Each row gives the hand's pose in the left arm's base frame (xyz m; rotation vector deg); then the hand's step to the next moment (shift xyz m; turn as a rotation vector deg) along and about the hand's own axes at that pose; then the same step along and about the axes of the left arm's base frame.
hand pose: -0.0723 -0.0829 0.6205 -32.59 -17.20 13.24
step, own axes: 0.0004 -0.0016 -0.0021 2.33 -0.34 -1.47
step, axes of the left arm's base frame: 0.0013 -0.0022 -0.0007 2.71 -0.31 -0.49
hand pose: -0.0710 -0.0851 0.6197 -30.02 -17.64 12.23
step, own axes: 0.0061 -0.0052 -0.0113 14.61 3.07 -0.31
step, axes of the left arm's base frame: 0.0102 -0.0079 -0.0052 13.35 6.50 1.55
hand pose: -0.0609 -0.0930 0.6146 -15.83 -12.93 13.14
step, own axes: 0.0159 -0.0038 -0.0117 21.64 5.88 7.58
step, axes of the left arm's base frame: 0.0187 -0.0024 -0.0069 17.51 12.83 9.44
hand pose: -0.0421 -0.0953 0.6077 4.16 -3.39 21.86
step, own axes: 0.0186 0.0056 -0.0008 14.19 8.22 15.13
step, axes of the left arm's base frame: 0.0152 0.0121 0.0009 9.41 11.61 16.57
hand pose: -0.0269 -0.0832 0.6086 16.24 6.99 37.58
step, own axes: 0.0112 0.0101 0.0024 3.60 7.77 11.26
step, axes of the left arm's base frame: 0.0034 0.0140 0.0050 0.56 5.60 12.98
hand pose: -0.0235 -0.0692 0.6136 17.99 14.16 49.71
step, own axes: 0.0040 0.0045 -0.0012 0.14 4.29 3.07
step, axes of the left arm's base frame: -0.0011 0.0060 0.0002 -1.90 2.19 4.41
